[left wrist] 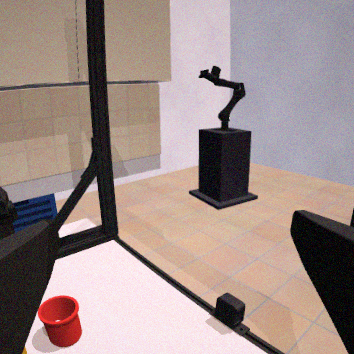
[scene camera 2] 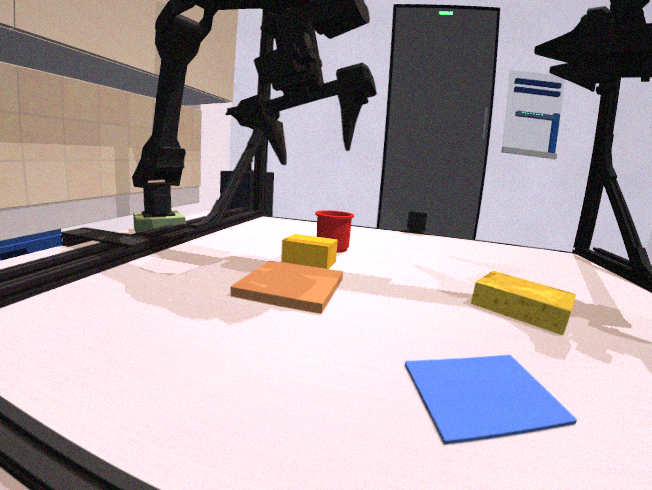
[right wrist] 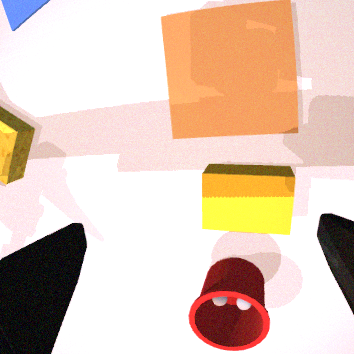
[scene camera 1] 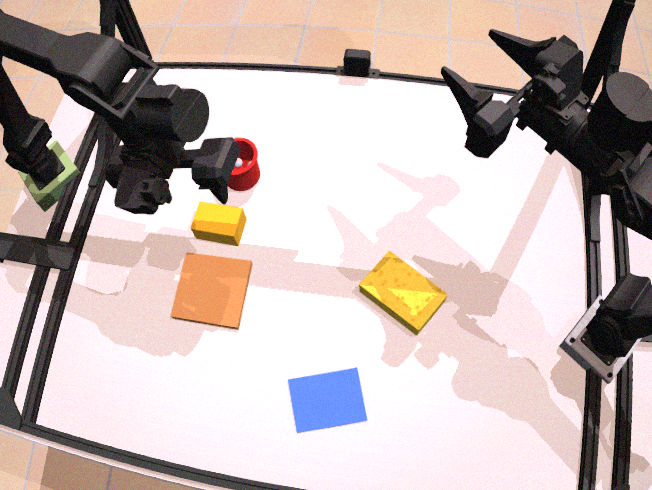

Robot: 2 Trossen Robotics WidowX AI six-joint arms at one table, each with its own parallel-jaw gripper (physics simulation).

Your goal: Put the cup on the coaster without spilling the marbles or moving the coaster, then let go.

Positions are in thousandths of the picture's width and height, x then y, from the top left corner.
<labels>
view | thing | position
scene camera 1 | my left gripper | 715,101
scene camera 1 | my right gripper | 303,411
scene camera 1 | red cup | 373,364
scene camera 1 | yellow block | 335,456
</labels>
